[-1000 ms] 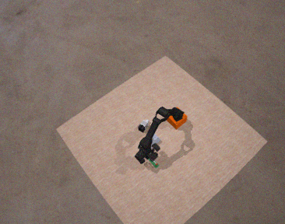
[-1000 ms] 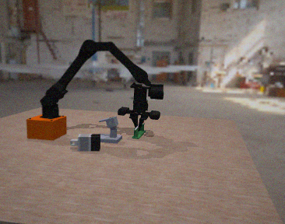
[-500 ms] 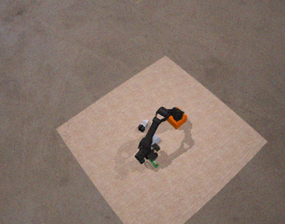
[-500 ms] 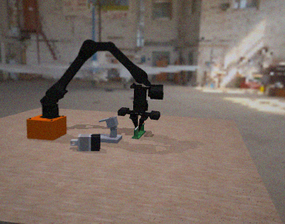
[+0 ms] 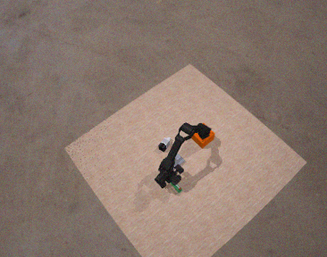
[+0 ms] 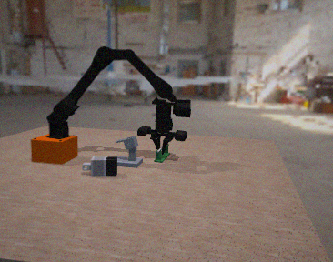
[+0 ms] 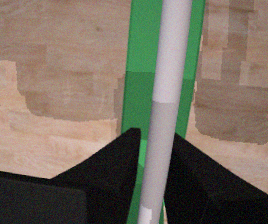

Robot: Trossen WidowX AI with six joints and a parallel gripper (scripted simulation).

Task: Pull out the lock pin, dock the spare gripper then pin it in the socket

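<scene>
The green cradle lies 2 cm to the left of my gripper tip. The rest, counted from my gripper tip: spare gripper 9 cm behind, 28 cm to the right, 1 cm above; then mount 8 cm behind, 12 cm to the right, 3 cm above.
</scene>
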